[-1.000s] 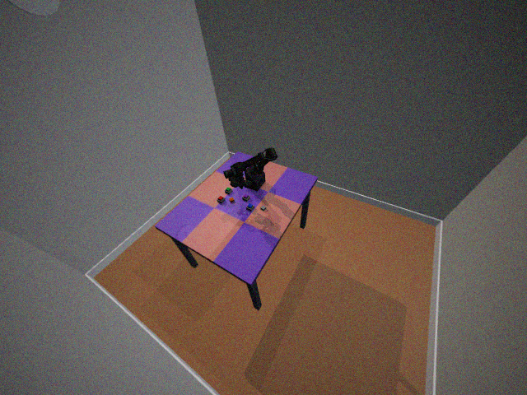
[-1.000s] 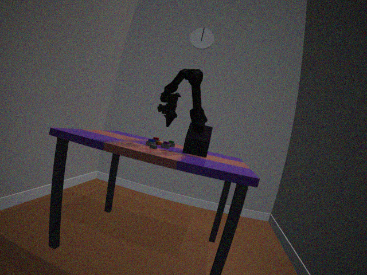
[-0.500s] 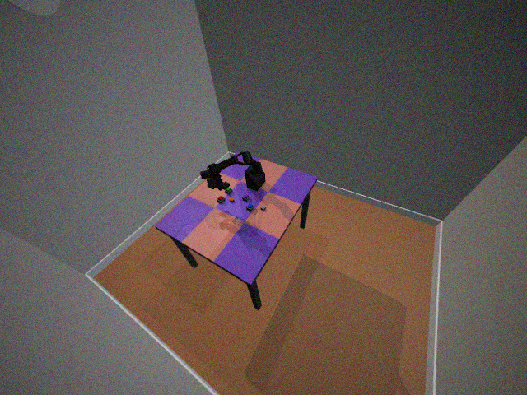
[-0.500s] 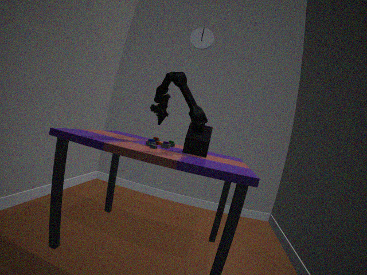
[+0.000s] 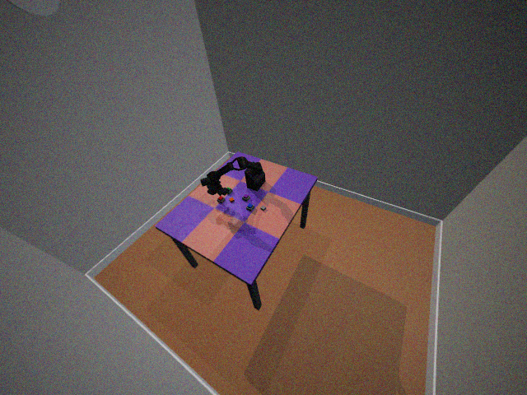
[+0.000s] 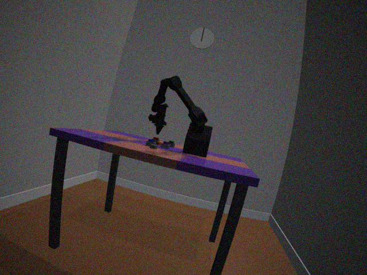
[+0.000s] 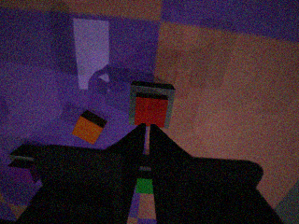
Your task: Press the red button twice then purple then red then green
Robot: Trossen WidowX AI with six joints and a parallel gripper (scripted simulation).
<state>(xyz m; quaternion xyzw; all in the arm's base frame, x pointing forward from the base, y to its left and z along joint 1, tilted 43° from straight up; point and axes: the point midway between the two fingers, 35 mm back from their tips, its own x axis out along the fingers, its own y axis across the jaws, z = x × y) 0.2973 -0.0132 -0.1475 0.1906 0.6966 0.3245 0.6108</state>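
Now: the red button 30 mm below my gripper tip. Round my gripper tip: green button: 110 mm behind, 30 mm below, 20 mm to the right; then purple button: 160 mm to the left, 140 mm behind, 30 mm below; then orange block: 70 mm to the left, 50 mm below, 50 mm behind.
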